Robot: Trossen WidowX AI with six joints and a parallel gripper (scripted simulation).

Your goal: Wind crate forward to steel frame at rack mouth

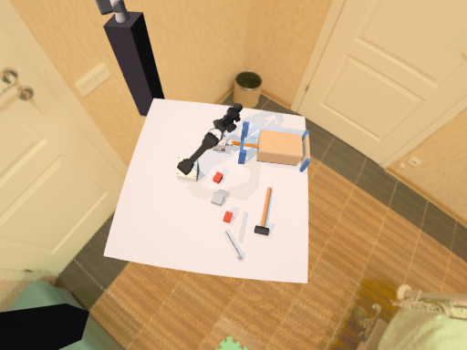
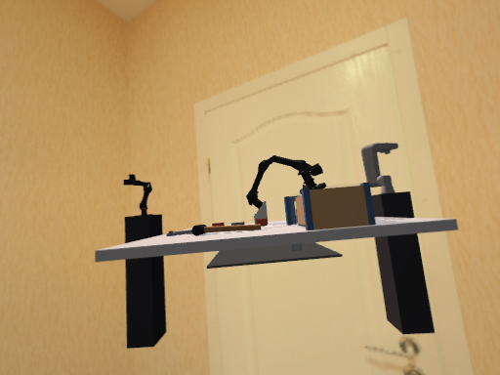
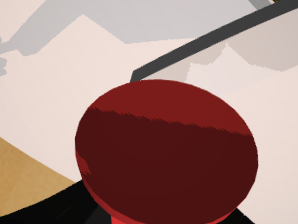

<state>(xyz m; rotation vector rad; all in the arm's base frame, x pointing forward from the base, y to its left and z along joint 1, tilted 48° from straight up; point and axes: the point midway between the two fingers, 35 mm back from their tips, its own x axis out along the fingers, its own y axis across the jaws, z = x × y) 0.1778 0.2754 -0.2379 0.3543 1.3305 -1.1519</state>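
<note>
Right now the winch handle is 50 mm to the right of my gripper tip and 30 mm below it. From my gripper tip the other things lie so: red knob 10 mm to the right, 10 mm ahead; blue frame 150 mm ahead, 100 mm to the right, 30 mm below; white winch 120 mm to the right, 100 mm below, 30 mm behind.
</note>
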